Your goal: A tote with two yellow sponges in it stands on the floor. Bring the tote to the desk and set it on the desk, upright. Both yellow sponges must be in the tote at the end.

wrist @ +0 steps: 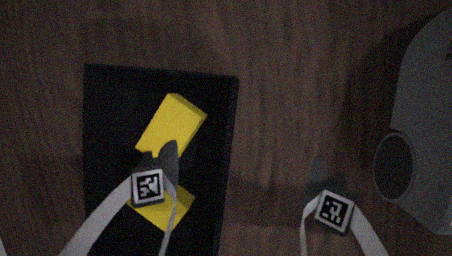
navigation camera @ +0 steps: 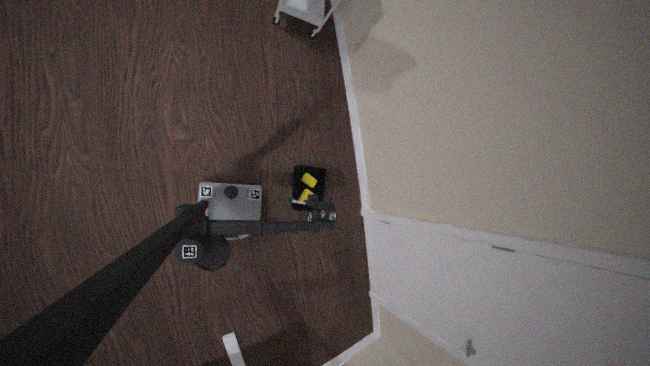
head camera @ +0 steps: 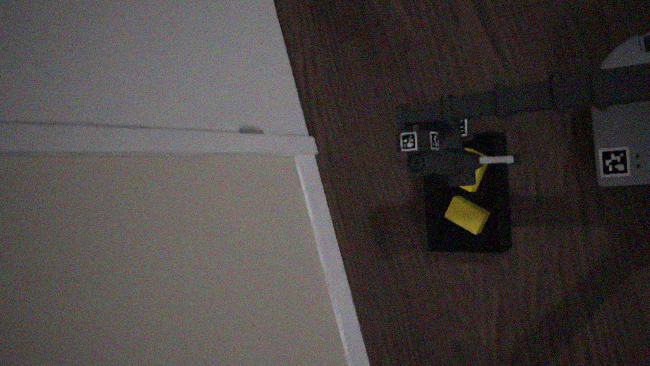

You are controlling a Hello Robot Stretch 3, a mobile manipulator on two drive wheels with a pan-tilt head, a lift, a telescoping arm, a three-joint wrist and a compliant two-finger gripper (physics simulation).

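Seen in the pictures: gripper, fingertip midpoint: (navigation camera: 298, 200); robot's base, link origin: (navigation camera: 231, 191).
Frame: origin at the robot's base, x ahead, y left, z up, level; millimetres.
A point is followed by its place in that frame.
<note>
The black tote (head camera: 504, 220) @[x 125, y -409, z 57 mm] (navigation camera: 297, 175) @[x 134, y -409, z 75 mm] (wrist: 110, 100) stands upright on the floor between the robot base and the wall. One yellow sponge (head camera: 480, 175) @[x 8, y -476, z 24 mm] (navigation camera: 306, 194) @[x 9, y -496, z 48 mm] (wrist: 172, 120) lies in it at the arm's end, partly hidden by the gripper in the head view. The other yellow sponge (head camera: 467, 215) @[x 111, y -511, z 48 mm] (navigation camera: 309, 180) @[x 109, y -511, z 48 mm] (wrist: 155, 215) lies beside it, partly behind a finger in the wrist view. My gripper (head camera: 492, 161) @[x -22, y -386, z 196 mm] (navigation camera: 303, 201) @[x -22, y -386, z 196 mm] (wrist: 242, 167) @[x -22, y -386, z 196 mm] is open. In the wrist view its left finger is over the tote's inside, its right finger beyond the base-side wall. The desk cannot be made out.
The robot base (head camera: 620, 135) @[x -56, y -115, z 160 mm] (navigation camera: 235, 205) @[x -69, y -26, z 160 mm] (wrist: 425, 115) stands beside the tote. A pale wall (head camera: 150, 250) @[x 126, y -1010, z 673 mm] (navigation camera: 500, 125) @[x 379, y -949, z 1024 mm] with a white baseboard (head camera: 330, 250) @[x 215, y -975, z 46 mm] (navigation camera: 356, 125) @[x 594, y -883, z 70 mm] runs along the other side. A white trolley (navigation camera: 300, 16) @[x 1283, y -287, z 151 mm] stands at the top of the navigation view, and a white bar (navigation camera: 233, 347) shows at the bottom.
</note>
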